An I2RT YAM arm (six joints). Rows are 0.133 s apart.
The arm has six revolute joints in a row. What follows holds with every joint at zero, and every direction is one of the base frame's. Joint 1 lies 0.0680 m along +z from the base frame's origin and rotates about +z. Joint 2 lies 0.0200 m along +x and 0.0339 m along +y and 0.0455 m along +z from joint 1 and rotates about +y. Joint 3 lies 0.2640 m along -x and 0.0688 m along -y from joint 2 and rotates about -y. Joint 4 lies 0.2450 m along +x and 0.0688 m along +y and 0.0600 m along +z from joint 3 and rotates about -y. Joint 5 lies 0.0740 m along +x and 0.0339 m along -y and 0.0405 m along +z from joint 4 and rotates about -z. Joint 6 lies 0.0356 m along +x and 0.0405 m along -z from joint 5 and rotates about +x. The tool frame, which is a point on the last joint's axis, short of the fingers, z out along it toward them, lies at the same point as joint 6; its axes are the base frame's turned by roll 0.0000, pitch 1.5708 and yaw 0.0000 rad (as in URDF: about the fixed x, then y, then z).
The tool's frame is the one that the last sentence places.
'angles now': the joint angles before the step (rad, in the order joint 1, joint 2, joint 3, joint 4, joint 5, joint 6). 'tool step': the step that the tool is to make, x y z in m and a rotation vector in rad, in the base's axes. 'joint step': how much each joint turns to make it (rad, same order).
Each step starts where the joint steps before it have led.
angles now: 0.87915, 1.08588, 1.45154, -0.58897, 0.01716, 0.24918
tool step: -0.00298, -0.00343, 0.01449, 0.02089, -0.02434, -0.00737
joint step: 0.00235, 0.00880, 0.05796, -0.01749, 0.01064, -0.00334
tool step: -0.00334, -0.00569, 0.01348, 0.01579, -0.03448, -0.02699
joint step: 0.00004, 0.00220, 0.05046, -0.01365, 0.02949, -0.01164
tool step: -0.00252, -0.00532, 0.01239, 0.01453, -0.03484, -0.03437
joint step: -0.00090, 0.00447, 0.04746, -0.00864, 0.03560, -0.01283
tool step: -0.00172, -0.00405, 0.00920, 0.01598, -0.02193, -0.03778
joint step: 0.00066, 0.00465, 0.03611, -0.00490, 0.03895, -0.00252
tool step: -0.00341, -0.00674, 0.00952, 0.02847, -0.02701, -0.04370
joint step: -0.00079, -0.00592, 0.02778, 0.00537, 0.04299, 0.00058
